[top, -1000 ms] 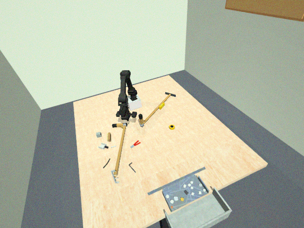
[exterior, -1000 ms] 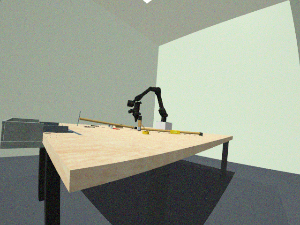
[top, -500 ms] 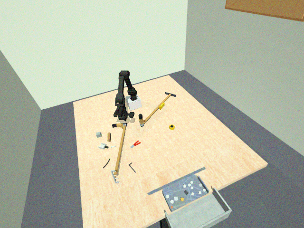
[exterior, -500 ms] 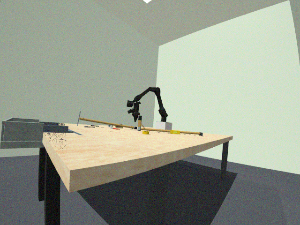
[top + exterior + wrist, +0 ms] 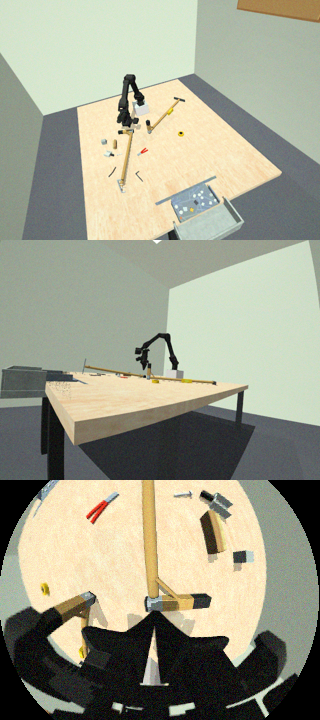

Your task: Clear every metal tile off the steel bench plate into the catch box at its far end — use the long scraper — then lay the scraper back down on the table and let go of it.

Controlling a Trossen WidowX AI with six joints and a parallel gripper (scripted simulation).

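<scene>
Now: the long scraper 400 mm to the left of my gripper tip, 20 mm behind it and 10 mm below it. The rest, counted from my gripper tip: yellow tape roll: 360 mm to the left, 290 mm ahead, 70 mm below; long wooden-handled tool: 210 mm ahead, 170 mm to the right, 40 mm below; wooden block: 180 mm to the right, 60 mm below, 50 mm ahead.
</scene>
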